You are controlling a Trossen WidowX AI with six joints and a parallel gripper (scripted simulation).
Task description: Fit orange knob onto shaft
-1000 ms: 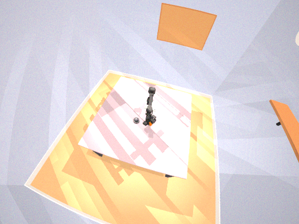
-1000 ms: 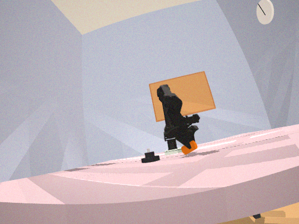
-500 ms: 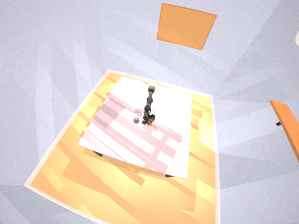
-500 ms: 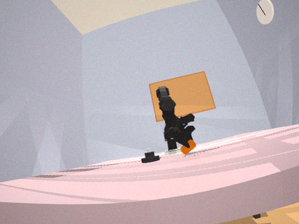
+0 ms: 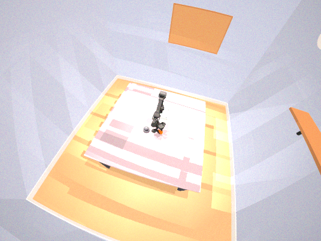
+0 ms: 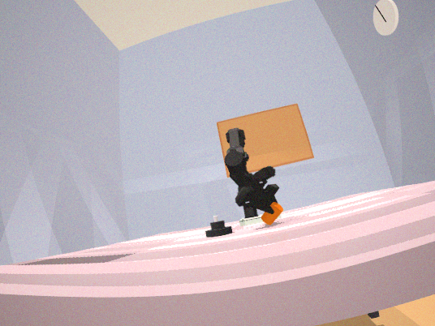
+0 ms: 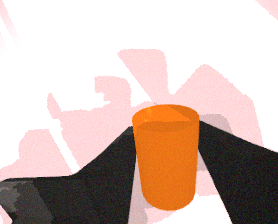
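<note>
Now: gripper tip 19 cm to the left of the round pedestal. Round my gripper tip: orange knob 1 cm to the right, 1 cm above.
</note>
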